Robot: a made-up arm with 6 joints.
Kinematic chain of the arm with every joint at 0, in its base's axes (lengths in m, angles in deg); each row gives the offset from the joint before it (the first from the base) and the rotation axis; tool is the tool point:
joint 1: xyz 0 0 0.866 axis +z
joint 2: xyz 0.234 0 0 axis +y
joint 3: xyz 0 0 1.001 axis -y
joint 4: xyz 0 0 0.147 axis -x
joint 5: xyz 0.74 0 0 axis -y
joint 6: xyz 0.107 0 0 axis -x
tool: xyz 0 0 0
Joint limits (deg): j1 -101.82..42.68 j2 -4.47..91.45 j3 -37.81..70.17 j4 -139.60..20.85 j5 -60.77..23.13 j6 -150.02..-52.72
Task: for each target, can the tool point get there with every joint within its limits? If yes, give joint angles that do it. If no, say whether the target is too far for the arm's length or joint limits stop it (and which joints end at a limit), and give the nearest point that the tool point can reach.
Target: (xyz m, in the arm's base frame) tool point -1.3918 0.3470 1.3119
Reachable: no: joint limits stop it (at a limit: joint 1, joint 2, joint 3, joint 4, joint 5) | nearest point -0.2068 -0.8258 1.4784 | short by 1.676 m
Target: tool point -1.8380 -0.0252 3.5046
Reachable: no: too far | nearest point -0.1127 -0.3348 2.7090 | short by 1.925 m
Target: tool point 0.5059 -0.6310 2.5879
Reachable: yes | joints -51.55 6.83 55.18 -45.76 -2.86 -110.32
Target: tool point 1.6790 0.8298 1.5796
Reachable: yes | joints 25.13 52.09 47.52 -116.30 -23.50 -119.57
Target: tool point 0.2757 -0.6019 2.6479
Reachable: yes | joints -64.66 4.08 58.89 -33.20 8.31 -80.37
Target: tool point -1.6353 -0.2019 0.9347
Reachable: no: joint limits stop it (at a limit: joint 1, joint 3, joint 4, joint 5) | nearest point -0.2540 -1.0513 1.0609 | short by 1.626 m
